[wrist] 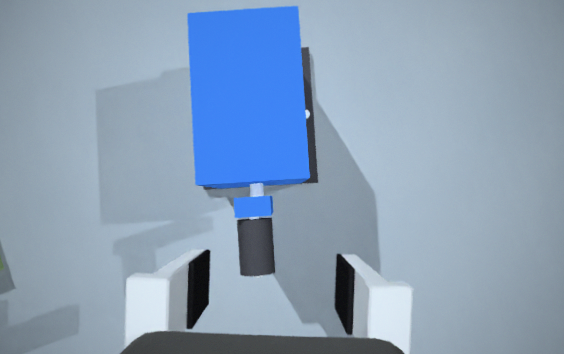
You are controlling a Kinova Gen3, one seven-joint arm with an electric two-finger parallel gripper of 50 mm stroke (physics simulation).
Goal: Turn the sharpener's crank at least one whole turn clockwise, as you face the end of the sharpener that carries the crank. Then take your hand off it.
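Places are measured from the arm's base along level axes (x back, y right, z up), in millimetres.
Pixels of known places: gripper, between the fingertips: (272, 279).
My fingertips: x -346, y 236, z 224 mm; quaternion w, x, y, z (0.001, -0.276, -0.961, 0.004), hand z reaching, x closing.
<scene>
Behind a point stands the place of what it marks.
The sharpener (250, 95) @(x -381, y 142, z 108 mm) is a blue box seen from above, at the upper middle of the wrist view, on a dark base (313, 150) @(x -412, y 188, z -12 mm) that shows along its right side. From its near end a short pale shaft (256, 190) @(x -352, y 196, z 68 mm) leads to a blue crank arm (253, 206). A dark cylindrical crank handle (256, 247) @(x -337, y 228, z 127 mm) points from the arm toward the gripper. My gripper (272, 279) @(x -346, y 236, z 224 mm) is open, with nothing held. Its fingers stand left and right of the handle's line, and the handle's near end lies close to the level of the fingertips in the view. Their height difference is hard to tell.
The sharpener stands on a pale grey-blue surface (465, 150) @(x -537, y 259, z -20 mm). Shadows of the sharpener and crank fall to the left and right. Part of a grey and green object (5, 275) shows at the left edge. A small white dot (307, 114) @(x -423, y 157, z -10 mm) shows on the base's right side.
</scene>
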